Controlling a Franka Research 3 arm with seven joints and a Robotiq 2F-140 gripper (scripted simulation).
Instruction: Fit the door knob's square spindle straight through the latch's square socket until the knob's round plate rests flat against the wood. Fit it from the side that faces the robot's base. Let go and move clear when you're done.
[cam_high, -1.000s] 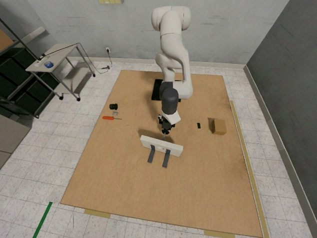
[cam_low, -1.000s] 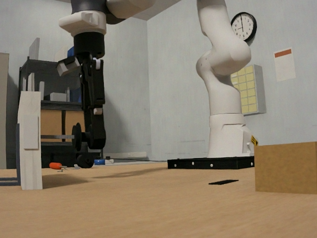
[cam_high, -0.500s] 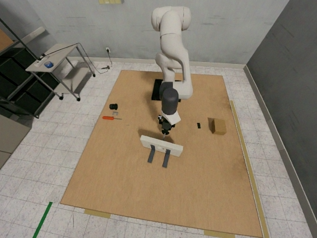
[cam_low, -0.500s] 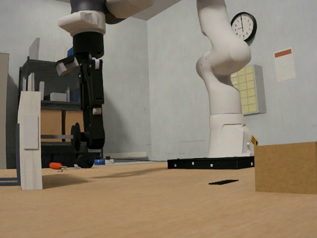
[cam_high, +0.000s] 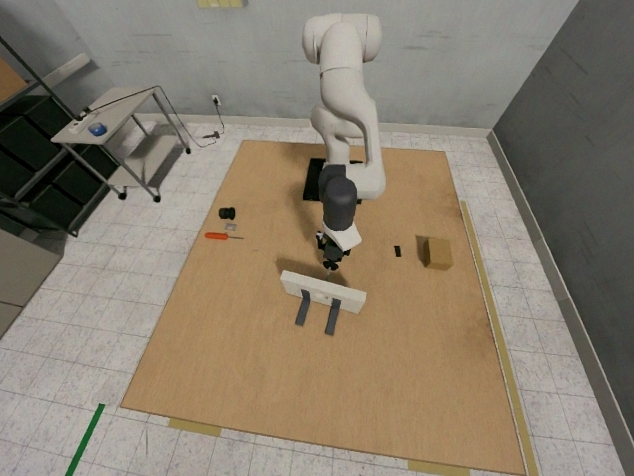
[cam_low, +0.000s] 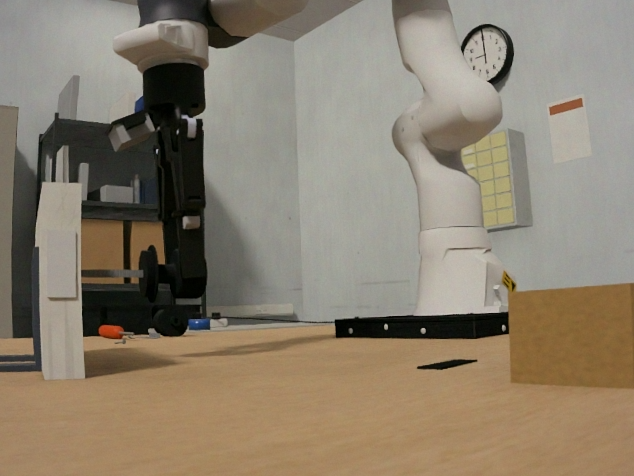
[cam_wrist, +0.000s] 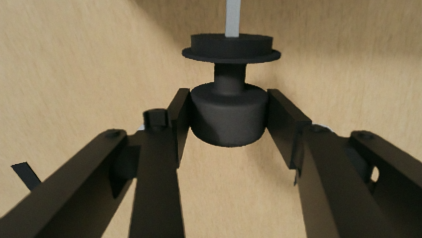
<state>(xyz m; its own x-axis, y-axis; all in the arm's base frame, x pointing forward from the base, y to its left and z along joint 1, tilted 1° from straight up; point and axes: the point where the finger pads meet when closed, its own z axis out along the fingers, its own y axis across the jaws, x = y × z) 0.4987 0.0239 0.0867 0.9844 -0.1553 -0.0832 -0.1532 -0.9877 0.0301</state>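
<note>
Right now my hand is 150 mm short of the white wood block, 30 mm to the left of it and 30 mm above it. The rest, counted from my hand: black flat plate (290 mm to the left, 120 mm below, 110 mm behind); then orange screwdriver (520 mm to the right, 110 mm below, 90 mm behind); then cardboard box (450 mm to the left, 100 mm behind, 90 mm below).
</note>
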